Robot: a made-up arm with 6 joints. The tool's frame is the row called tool.
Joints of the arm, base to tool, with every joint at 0 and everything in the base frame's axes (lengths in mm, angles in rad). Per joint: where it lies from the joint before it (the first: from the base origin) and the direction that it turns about. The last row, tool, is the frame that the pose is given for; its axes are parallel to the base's.
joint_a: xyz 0 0 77.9 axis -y
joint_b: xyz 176 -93 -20.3 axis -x
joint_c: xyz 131 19.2 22.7 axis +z
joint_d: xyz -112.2 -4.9 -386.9 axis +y
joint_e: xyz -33 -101.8 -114.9 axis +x
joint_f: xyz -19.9 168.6 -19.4 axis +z
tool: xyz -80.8 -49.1 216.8
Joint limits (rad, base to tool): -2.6..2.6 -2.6..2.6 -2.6..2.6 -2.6..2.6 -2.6..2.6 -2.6..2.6
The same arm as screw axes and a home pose.
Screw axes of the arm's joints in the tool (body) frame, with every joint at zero. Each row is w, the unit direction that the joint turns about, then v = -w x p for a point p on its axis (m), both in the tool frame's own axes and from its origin. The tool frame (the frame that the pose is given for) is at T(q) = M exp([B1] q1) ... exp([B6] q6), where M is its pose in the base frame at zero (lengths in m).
B1: w 0 -1 0 v 0.3020 0.0000 0.0611
B2: w -1 0 0 v 0.0000 -0.2817 -0.0320
B3: w 0 0 1 v -0.0128 -0.2459 0.0000
B4: w 0 1 0 v 0.0825 0.0000 0.1337
B5: w 1 0 0 v 0.0000 -0.1974 0.1195
B6: w 0 0 1 v 0.0491 -0.0808 0.0000
M: xyz 0.0611 -0.0610 -0.2241 (m) rpy 0.00 0.00 0.00 (deg, as in URDF)
Joint limits (deg, base to tool): -148.97..148.97 -148.97..148.97 -148.97..148.97 -148.97..148.97 -148.97..148.97 -148.97..148.97

